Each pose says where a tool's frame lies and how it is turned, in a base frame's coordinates. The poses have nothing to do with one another.
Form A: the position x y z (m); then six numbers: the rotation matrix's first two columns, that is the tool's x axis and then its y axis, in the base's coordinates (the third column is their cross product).
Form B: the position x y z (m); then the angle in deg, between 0 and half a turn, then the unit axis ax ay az. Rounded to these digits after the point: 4 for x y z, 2 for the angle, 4 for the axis.
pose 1, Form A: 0.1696 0.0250 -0.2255 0.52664 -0.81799 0.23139 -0.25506 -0.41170 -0.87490
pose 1, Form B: 0.1696 0.0250 -0.2255 130.94 -0.8450 0.3836 -0.3726
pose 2, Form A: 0.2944 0.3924 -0.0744 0.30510 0.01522 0.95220 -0.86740 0.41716 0.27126
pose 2, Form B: 0.2944 0.3924 -0.0744 93.94 0.5914 -0.6742 0.4424
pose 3, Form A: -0.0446 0.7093 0.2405 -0.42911 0.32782 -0.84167 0.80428 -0.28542 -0.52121
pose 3, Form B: -0.0446 0.7093 0.2405 158.10 0.5086 0.5773 -0.6388
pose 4, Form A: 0.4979 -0.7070 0.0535 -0.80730 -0.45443 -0.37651 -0.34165 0.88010 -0.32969
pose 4, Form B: 0.4979 -0.7070 0.0535 153.70 -0.2169 0.9679 -0.1273
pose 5, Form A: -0.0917 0.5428 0.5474 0.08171 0.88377 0.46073 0.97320 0.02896 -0.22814
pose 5, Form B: -0.0917 0.5428 0.5474 150.87 -0.7140 -0.6940 -0.0919
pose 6, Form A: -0.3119 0.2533 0.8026 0.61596 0.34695 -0.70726 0.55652 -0.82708 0.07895
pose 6, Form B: -0.3119 0.2533 0.8026 163.10 0.8965 0.2575 -0.3605
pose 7, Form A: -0.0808 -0.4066 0.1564 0.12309 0.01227 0.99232 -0.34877 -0.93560 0.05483
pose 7, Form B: -0.0808 -0.4066 0.1564 164.09 0.7436 -0.1153 0.6586
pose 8, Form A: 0.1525 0.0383 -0.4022 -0.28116 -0.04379 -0.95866 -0.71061 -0.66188 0.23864
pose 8, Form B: 0.1525 0.0383 -0.4022 153.38 -0.5688 0.3501 0.7442
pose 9, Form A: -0.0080 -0.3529 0.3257 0.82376 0.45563 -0.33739 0.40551 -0.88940 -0.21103
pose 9, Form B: -0.0080 -0.3529 0.3257 172.54 -0.9547 -0.2265 0.1929
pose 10, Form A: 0.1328 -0.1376 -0.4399 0.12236 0.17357 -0.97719 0.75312 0.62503 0.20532
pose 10, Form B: 0.1328 -0.1376 -0.4399 98.83 0.4890 0.8215 -0.2932
